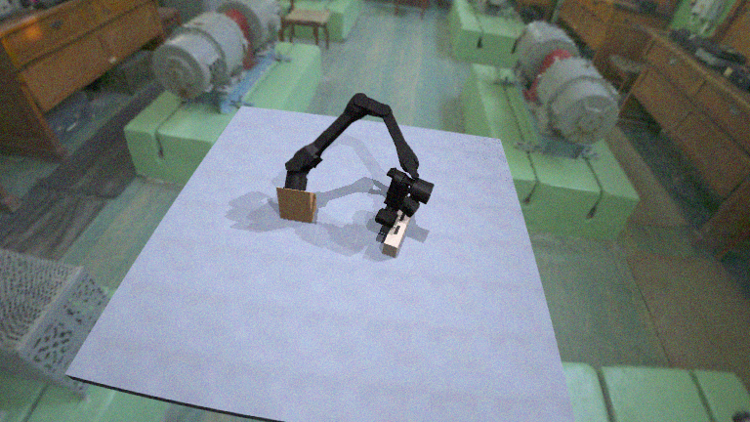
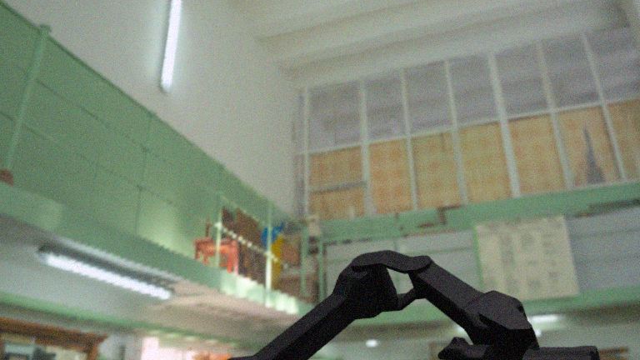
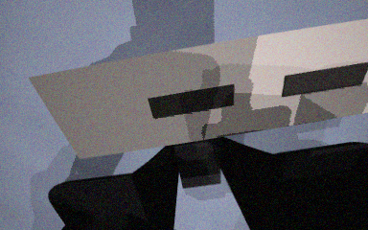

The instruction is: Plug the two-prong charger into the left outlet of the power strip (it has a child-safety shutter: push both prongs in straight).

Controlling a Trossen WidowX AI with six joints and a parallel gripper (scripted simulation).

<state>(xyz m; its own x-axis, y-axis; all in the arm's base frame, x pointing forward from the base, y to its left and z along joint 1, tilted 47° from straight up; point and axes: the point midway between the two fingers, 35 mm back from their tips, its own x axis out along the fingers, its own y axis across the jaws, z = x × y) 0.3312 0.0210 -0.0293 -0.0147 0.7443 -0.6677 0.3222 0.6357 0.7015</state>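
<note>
The black two-prong charger is 20 mm ahead of my gripper tip, 10 mm to the right of it and 10 mm above it.
</note>
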